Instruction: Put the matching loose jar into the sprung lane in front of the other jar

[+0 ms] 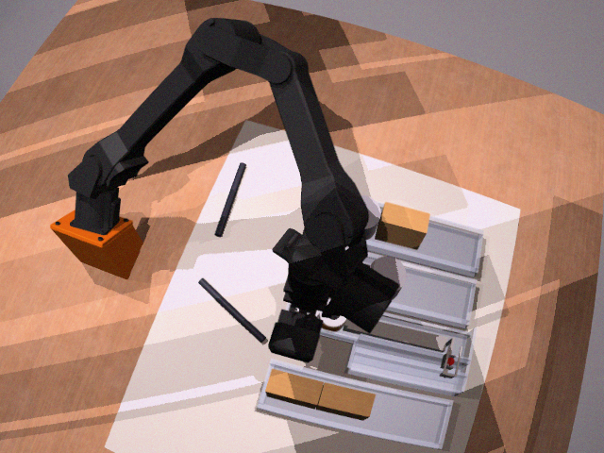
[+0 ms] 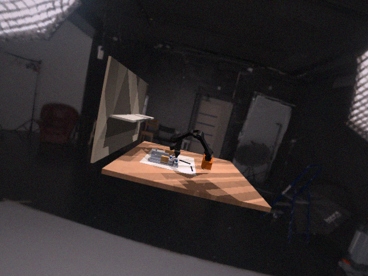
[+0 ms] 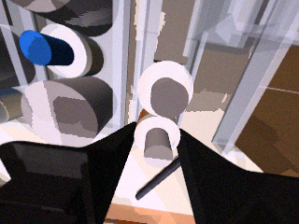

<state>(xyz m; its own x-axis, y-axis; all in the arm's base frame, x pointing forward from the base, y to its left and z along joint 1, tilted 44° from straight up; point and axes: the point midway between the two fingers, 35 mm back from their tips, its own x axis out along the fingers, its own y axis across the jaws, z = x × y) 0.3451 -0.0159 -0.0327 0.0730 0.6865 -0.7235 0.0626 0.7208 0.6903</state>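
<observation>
Right now the sprung lane is 15 cm ahead of my gripper tip, 3 cm to the right of it and 1 cm below it. Also, from my gripper tip: red dot: 23 cm ahead, 5 cm to the right, 4 cm above.
</observation>
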